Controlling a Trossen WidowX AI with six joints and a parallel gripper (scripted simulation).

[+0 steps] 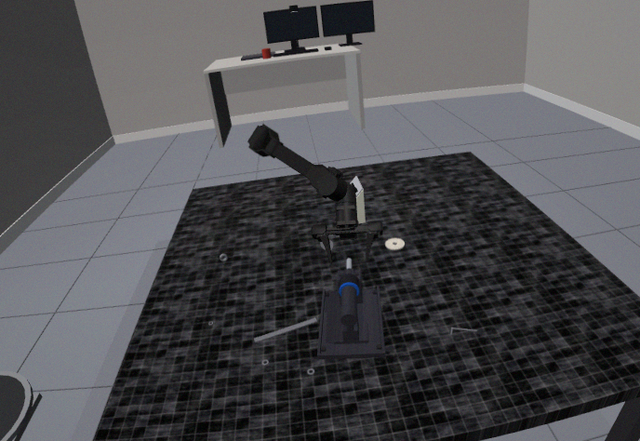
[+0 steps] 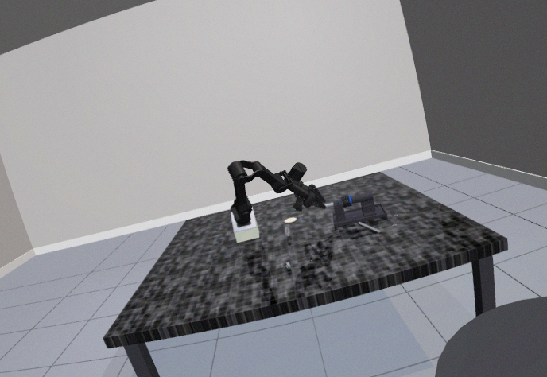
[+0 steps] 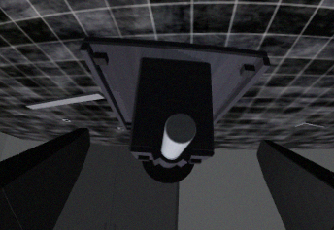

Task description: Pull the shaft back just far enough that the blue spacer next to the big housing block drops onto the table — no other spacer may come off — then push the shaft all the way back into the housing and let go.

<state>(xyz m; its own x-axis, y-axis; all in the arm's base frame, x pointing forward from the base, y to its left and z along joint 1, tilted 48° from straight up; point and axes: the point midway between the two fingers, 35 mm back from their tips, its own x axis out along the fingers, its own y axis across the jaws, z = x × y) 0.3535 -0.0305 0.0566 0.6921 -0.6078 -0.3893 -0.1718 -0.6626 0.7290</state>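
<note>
Now: the grey shaft 6 cm ahead of my gripper tip and 1 cm to the right of it. Round my gripper tip: white disc: 17 cm behind, 17 cm to the left, 8 cm below; blue spacer: 11 cm ahead, 2 cm to the right; bent key: 22 cm ahead, 21 cm to the left, 8 cm below.
</note>
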